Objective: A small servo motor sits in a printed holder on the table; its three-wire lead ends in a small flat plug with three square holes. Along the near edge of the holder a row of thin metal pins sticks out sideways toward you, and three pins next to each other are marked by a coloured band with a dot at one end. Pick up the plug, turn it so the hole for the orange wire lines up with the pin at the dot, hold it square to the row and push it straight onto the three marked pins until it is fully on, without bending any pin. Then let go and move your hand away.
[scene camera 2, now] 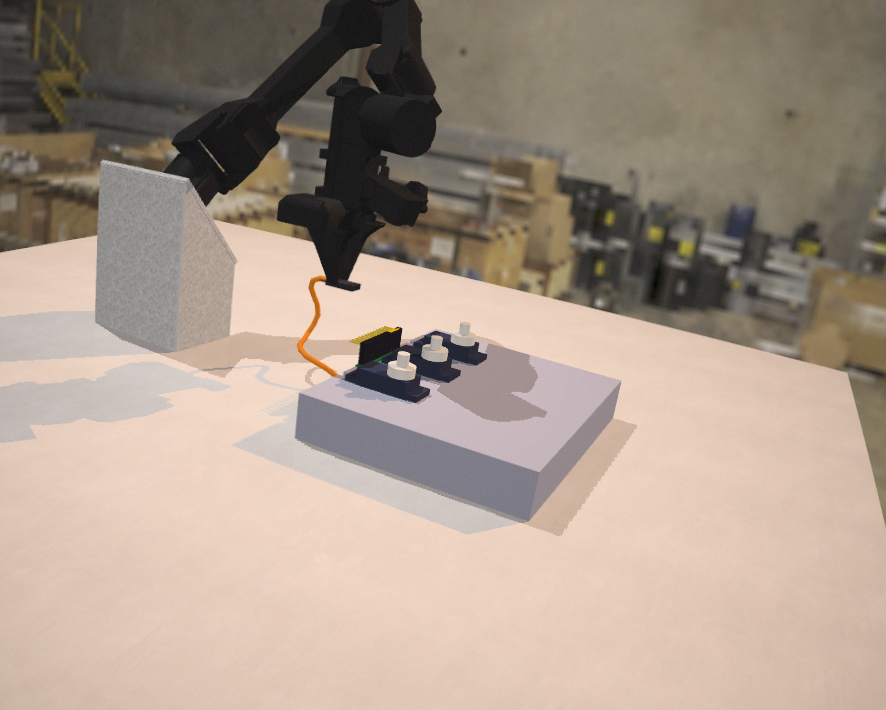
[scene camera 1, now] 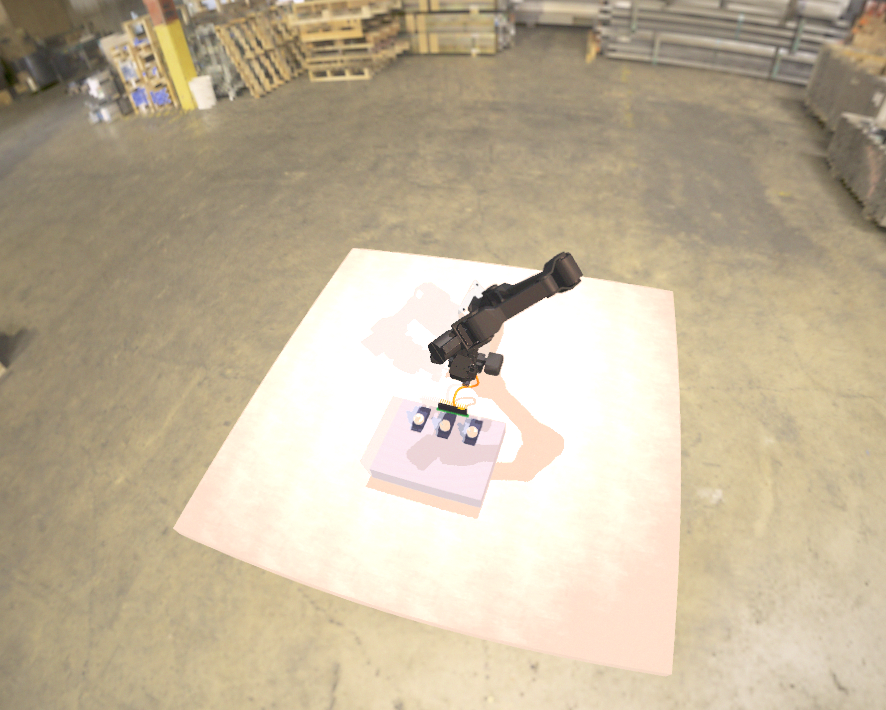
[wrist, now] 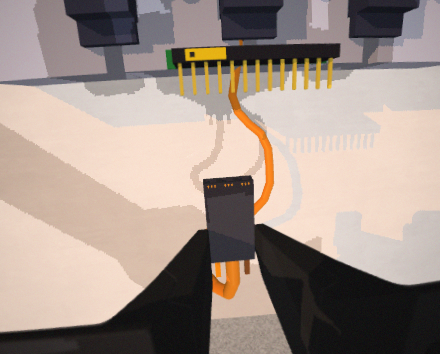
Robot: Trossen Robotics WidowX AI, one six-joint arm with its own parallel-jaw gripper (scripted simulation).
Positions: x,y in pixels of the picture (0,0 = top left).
Scene:
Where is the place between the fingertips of my gripper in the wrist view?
At 231,236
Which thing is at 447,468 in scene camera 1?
A pale holder block.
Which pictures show my gripper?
Scene camera 2, scene camera 1 and the wrist view: all of them.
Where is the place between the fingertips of my gripper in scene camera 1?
At 467,378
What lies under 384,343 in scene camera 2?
A black header.

